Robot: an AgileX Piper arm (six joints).
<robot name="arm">
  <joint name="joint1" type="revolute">
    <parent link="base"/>
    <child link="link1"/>
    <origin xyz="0 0 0.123" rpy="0 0 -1.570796"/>
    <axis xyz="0 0 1"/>
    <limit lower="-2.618" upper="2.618"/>
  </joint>
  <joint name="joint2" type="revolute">
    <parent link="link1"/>
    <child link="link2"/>
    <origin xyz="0 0 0" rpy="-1.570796 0 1.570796"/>
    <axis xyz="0 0 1"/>
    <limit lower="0" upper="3.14"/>
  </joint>
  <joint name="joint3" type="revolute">
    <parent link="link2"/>
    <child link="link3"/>
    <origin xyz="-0.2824 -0.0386 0" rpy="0 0 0"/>
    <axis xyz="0 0 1"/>
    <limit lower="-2.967" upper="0"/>
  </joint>
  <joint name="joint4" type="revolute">
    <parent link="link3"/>
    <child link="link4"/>
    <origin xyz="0.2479 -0.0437 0" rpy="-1.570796 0 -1.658"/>
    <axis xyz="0 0 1"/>
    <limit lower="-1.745" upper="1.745"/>
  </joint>
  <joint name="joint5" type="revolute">
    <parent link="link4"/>
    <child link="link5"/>
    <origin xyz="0 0 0" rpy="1.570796 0 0"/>
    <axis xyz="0 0 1"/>
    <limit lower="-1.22" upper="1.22"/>
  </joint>
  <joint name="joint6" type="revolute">
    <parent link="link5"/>
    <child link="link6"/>
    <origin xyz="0 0.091 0" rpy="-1.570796 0 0"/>
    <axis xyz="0 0 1"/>
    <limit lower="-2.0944" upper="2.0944"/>
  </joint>
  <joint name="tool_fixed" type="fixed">
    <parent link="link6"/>
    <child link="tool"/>
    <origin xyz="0 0 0" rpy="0 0 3.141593"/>
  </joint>
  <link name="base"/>
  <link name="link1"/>
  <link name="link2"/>
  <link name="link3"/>
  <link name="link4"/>
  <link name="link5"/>
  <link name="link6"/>
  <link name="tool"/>
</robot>
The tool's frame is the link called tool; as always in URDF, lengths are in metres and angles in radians.
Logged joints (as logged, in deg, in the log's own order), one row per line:
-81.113, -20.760, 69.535, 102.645, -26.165, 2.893
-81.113, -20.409, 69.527, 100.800, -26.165, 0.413
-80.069, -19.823, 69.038, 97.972, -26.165, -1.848
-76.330, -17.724, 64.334, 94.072, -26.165, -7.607
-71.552, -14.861, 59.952, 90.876, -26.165, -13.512
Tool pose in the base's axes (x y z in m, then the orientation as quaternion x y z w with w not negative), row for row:
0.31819, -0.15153, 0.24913, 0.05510, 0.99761, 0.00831, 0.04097
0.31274, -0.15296, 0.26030, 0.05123, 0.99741, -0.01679, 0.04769
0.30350, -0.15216, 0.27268, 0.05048, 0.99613, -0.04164, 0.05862
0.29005, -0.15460, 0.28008, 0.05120, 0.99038, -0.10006, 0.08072
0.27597, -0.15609, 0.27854, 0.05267, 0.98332, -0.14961, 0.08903
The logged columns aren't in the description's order. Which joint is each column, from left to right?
Columns, left to right: joint3, joint6, joint5, joint2, joint1, joint4.
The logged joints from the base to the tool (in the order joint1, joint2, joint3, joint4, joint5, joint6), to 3 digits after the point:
-26.165, 102.645, -81.113, 2.893, 69.535, -20.760
-26.165, 100.800, -81.113, 0.413, 69.527, -20.409
-26.165, 97.972, -80.069, -1.848, 69.038, -19.823
-26.165, 94.072, -76.330, -7.607, 64.334, -17.724
-26.165, 90.876, -71.552, -13.512, 59.952, -14.861

